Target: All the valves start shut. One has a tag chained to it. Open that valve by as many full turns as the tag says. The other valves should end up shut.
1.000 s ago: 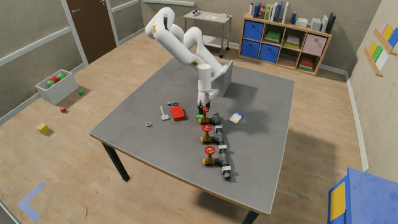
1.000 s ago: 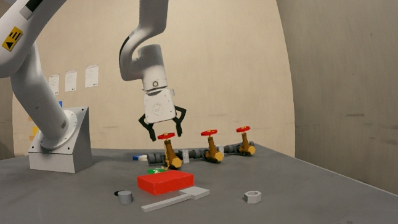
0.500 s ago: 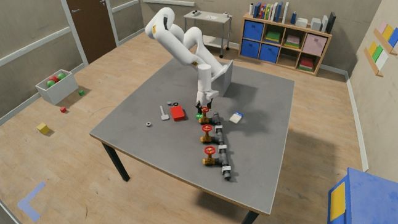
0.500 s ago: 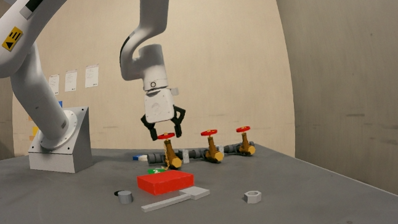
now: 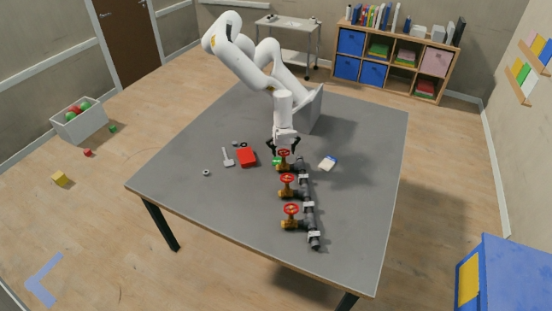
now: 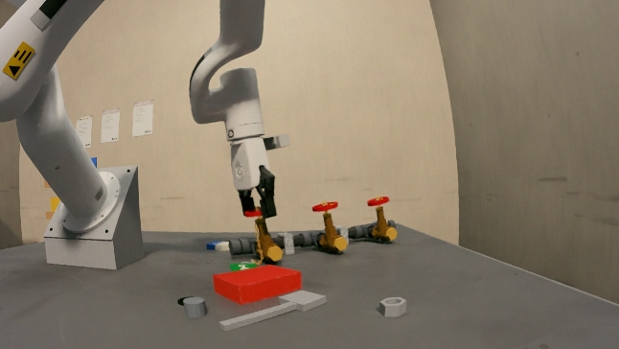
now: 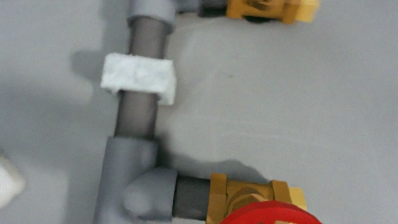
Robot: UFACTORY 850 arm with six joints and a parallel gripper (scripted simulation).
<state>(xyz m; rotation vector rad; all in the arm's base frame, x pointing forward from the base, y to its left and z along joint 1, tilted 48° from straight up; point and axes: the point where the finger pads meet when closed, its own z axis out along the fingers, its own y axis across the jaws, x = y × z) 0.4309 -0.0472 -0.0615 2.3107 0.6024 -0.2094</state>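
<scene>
My gripper is now 11 cm above the green tag, 4 cm past it and 3 cm to the left of it. Also, from my hand: blue block (22 cm to the left, 11 cm below, 11 cm behind); grey hammer-shaped tool (31 cm to the right, 11 cm below, 3 cm ahead); red block (21 cm to the right, 10 cm below, 1 cm behind).
</scene>
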